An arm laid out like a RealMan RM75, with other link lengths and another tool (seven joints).
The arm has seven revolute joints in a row. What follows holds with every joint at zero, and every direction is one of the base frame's. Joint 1 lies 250.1 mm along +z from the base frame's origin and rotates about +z. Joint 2 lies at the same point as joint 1 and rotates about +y. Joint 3 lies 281.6 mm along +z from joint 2 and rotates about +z. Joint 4 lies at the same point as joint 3 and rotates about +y. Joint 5 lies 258.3 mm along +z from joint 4 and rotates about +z. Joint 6 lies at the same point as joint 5 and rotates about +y. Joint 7 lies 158.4 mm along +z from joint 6 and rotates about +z. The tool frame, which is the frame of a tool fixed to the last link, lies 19 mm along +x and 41 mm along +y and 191 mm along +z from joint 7; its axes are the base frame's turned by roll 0, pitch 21.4 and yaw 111.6 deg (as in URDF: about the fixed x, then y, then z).
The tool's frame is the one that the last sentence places.
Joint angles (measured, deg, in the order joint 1, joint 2, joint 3, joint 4, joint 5, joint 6, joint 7), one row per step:
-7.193 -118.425 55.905 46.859 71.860 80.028 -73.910
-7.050 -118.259 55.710 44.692 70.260 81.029 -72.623
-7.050 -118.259 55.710 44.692 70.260 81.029 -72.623
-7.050 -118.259 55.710 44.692 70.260 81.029 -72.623
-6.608 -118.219 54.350 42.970 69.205 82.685 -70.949
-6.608 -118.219 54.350 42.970 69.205 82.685 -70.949
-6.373 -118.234 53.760 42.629 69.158 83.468 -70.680
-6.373 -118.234 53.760 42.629 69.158 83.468 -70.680
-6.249 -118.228 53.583 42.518 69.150 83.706 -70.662
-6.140 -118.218 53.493 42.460 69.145 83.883 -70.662
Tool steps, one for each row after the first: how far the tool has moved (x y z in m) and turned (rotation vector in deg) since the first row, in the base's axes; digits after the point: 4 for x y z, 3 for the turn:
-0.0036 -0.0036 0.0028 0.629 -1.415 0.304
-0.0036 -0.0036 0.0028 0.629 -1.415 0.304
-0.0036 -0.0036 0.0028 0.629 -1.415 0.304
-0.0088 -0.0090 0.0107 2.148 -2.376 0.398
-0.0088 -0.0090 0.0107 2.148 -2.376 0.398
-0.0100 -0.0121 0.0133 2.462 -2.707 0.332
-0.0100 -0.0121 0.0133 2.462 -2.707 0.332
-0.0108 -0.0133 0.0142 2.521 -2.845 0.396
-0.0113 -0.0143 0.0146 2.533 -2.934 0.429

